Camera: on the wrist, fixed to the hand. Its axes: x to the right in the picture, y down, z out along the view.
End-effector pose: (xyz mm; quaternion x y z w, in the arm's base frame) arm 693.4 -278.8 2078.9 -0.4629 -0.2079 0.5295 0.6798
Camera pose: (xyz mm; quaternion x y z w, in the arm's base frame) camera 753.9 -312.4 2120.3 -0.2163 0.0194 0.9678 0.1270
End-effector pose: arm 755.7 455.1 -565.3 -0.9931 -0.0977 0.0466 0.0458
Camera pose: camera 729.5 514.1 -517.0 -0.7337 0.5645 0.3658 0.0954
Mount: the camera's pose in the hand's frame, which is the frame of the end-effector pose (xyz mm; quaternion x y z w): -17.9 -67.4 -40.4 0.1232 -0.2939 0.6446 0.6949
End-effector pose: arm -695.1 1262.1 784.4 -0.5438 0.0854 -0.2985 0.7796
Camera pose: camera -753.2 1224.4 825.6 -0.3145 0.1440 0.4444 0.8263
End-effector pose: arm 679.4 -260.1 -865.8 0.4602 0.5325 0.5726 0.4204
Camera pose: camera 643.4 -281.1 -934.8 0.8832 0.0204 0.4681 0.0228
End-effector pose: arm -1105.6 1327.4 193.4 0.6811 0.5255 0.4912 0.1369
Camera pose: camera -1177.0 1326.5 156.0 -0.9733 0.0536 -0.1647 0.1510
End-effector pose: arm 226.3 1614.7 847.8 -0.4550 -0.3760 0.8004 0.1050
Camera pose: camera 257.3 1672.9 894.2 0.3104 -0.0998 -0.8039 0.4974
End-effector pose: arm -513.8 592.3 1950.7 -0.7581 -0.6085 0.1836 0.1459
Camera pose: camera -557.4 589.5 2018.4 0.8471 -0.0456 -0.5194 0.1024
